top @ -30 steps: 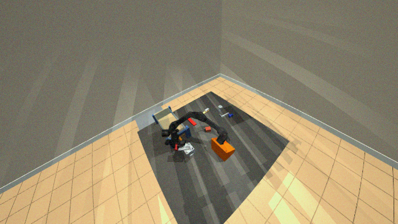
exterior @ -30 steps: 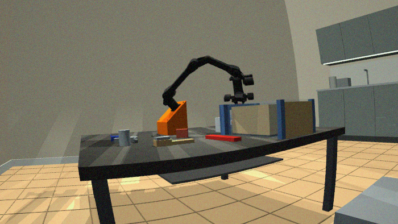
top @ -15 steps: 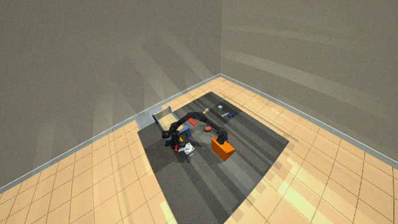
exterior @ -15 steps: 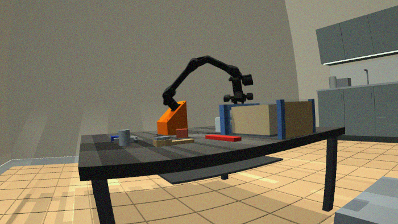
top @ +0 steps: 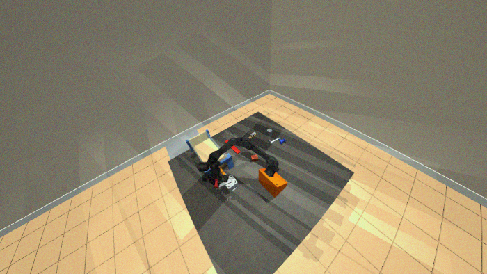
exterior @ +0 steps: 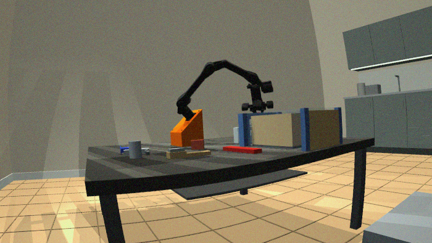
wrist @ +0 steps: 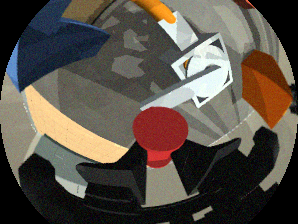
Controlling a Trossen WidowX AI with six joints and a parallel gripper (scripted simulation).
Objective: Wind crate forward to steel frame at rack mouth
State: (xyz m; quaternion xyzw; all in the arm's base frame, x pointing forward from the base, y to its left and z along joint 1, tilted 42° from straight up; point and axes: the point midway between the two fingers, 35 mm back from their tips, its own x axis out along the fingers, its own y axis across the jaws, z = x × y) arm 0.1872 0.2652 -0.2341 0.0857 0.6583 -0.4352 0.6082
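My gripper tip is 2 cm past the grey winch, 12 cm to the left of it and 10 cm above it. Round my gripper tip: wooden-handled tool 35 cm ahead, 58 cm to the right, 11 cm below; then clear-panelled cubby 40 cm ahead, 10 cm to the right, 1 cm below; then flat red bar 36 cm ahead, 35 cm to the right, 12 cm below.
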